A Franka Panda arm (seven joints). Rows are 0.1 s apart.
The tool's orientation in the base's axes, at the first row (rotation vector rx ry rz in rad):
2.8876, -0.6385, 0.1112
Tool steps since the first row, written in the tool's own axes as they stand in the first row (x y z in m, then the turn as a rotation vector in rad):
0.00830, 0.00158, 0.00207, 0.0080, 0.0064, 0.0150
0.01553, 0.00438, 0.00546, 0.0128, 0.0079, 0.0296
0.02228, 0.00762, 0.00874, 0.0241, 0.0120, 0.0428
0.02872, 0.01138, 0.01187, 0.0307, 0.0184, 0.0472
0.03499, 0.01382, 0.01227, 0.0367, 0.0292, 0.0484
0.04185, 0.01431, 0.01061, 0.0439, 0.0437, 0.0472
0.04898, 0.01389, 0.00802, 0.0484, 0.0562, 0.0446
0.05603, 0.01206, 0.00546, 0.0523, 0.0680, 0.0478
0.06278, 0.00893, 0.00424, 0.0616, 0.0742, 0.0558
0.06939, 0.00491, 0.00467, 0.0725, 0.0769, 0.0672
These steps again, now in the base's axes. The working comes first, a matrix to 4 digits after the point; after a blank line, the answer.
The tool's axes in the first row as the columns of a matrix, in the base's axes (used below as rounded here):
0.9049, -0.4243, 0.0336
-0.4107, -0.8911, -0.1928
0.1118, 0.1607, -0.9807

0.00691, -0.00522, -0.00085, 0.0050, -0.0119, -0.0128
0.01238, -0.01133, -0.00291, 0.0092, -0.0180, -0.0263
0.01722, -0.01763, -0.00486, 0.0182, -0.0288, -0.0374
0.02156, -0.02422, -0.00660, 0.0216, -0.0381, -0.0399
0.02621, -0.02905, -0.00590, 0.0224, -0.0504, -0.0387
0.03215, -0.03199, -0.00343, 0.0228, -0.0661, -0.0344
0.03870, -0.03404, -0.00016, 0.0215, -0.0786, -0.0293
0.04577, -0.03481, 0.00285, 0.0201, -0.0913, -0.0301
0.05316, -0.03456, 0.00430, 0.0261, -0.1022, -0.0359
0.06086, -0.03377, 0.00397, 0.0352, -0.1113, -0.0454

